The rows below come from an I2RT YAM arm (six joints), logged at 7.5 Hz.
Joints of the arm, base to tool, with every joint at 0 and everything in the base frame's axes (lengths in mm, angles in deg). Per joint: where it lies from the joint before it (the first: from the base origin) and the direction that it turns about. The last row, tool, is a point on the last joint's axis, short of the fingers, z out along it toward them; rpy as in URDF.
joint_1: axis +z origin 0 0 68
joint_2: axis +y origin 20 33.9 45.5
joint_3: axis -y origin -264 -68.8 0
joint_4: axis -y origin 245 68.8 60
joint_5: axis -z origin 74 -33.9 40.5
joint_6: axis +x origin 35.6 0 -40.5
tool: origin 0 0 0 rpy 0 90 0
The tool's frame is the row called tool.
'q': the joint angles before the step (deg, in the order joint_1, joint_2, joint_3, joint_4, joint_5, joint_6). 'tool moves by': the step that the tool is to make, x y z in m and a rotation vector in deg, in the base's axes. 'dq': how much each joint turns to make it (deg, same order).
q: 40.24 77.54 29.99 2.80 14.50 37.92
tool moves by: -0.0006 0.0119 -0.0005 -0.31 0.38 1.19
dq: 2.21 2.01 1.60 -0.27 0.71 0.76
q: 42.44 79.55 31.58 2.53 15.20 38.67
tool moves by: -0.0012 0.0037 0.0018 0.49 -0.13 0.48
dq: 0.79 0.04 0.41 -0.05 0.02 0.42
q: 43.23 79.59 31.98 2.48 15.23 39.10
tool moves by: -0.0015 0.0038 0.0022 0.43 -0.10 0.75
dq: 0.82 -0.06 0.45 -0.19 -0.12 0.23
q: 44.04 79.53 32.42 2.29 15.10 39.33
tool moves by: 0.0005 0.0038 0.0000 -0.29 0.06 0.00
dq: 0.59 0.79 0.72 -0.26 0.53 0.31
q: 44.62 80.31 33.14 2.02 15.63 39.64
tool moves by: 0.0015 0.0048 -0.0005 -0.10 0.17 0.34
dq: 0.52 1.19 0.90 0.05 0.09 0.17
